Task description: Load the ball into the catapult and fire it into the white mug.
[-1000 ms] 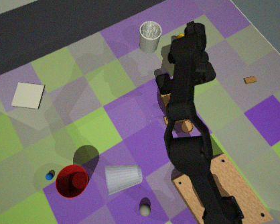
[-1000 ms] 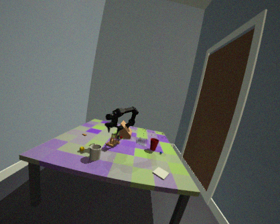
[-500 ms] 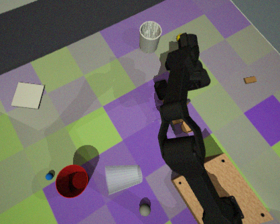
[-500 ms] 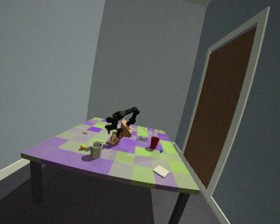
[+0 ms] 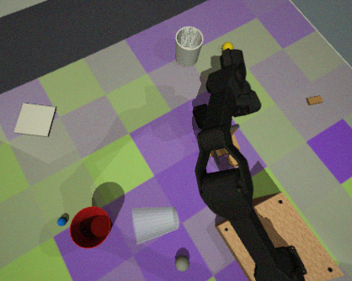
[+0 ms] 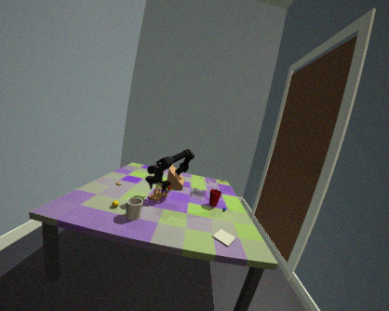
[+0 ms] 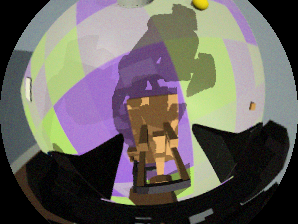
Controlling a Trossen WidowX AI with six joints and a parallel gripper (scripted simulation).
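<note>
The red ball is 220 mm behind my gripper tip, 40 mm to the left of it and 40 mm below it. Also, from my gripper tip: yellow ball: 250 mm ahead, 170 mm to the right, 40 mm below; then white mug: 280 mm ahead, 20 mm to the right, 30 mm below; then wooden catapult: 70 mm behind, 30 mm to the left.
</note>
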